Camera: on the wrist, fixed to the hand. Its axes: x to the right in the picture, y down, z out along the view.
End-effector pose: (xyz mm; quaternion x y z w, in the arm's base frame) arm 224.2 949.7 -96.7 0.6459 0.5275 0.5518 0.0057
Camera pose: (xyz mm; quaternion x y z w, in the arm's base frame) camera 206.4 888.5 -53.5 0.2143 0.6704 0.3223 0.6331
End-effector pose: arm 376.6 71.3 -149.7 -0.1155 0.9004 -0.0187 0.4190
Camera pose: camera 324.9 108.6 -106.5 -0.7704 0.4326 -0.0774 0.4620
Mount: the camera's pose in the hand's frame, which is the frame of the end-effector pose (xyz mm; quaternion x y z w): -8.6 40.6 -64.9 -0.2078 -0.2402 -0.6675 0.6735
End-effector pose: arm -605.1 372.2 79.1 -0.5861 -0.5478 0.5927 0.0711
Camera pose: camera -529.7 386.9 73.3 0.0985 -0.9004 0.3787 0.1901
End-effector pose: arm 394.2 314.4 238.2 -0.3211 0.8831 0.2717 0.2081
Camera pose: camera 360.1 304.7 306.6 -0.7837 0.2740 0.3047 0.4669
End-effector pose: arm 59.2 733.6 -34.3 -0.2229 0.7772 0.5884 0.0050
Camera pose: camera 69.2 685.5 25.0 -0.5286 0.2512 0.6080 0.5365
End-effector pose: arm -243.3 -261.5 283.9 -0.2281 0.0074 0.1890 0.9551
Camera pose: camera -261.4 -259.6 209.0 -0.3116 -0.4160 -0.4539 0.7238
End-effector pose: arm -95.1 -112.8 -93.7 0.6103 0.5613 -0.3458 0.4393
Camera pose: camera -60.7 -55.4 -55.5 -0.1380 0.7517 -0.5561 0.3267
